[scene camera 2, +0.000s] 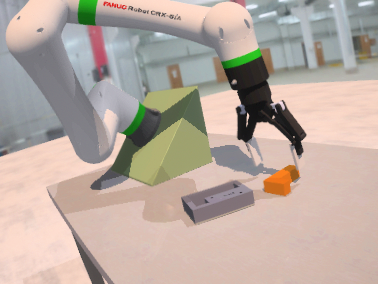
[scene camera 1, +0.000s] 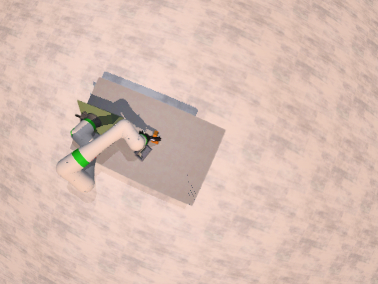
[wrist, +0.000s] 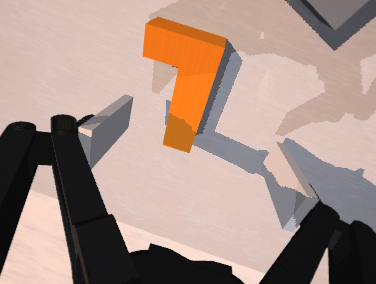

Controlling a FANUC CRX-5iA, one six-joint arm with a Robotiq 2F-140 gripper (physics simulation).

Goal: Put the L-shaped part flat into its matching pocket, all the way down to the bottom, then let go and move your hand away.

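The orange L-shaped part lies flat on the table. In the wrist view its short arm points left at the top and its long arm runs down. The grey block with the pocket stands apart from it, and one corner shows at the top right of the wrist view; the pocket's floor is mostly hidden. My gripper is open and empty, pointing down low over the table. Its fingers stand wide on either side of the long arm's free end, clear of it in the wrist view.
The table carries a green wedge-shaped stand, to which the arm's base is fixed. A long grey-blue strip shows along one table edge. The arm passes above the table and partly covers the gripper's surroundings in scene camera 1.
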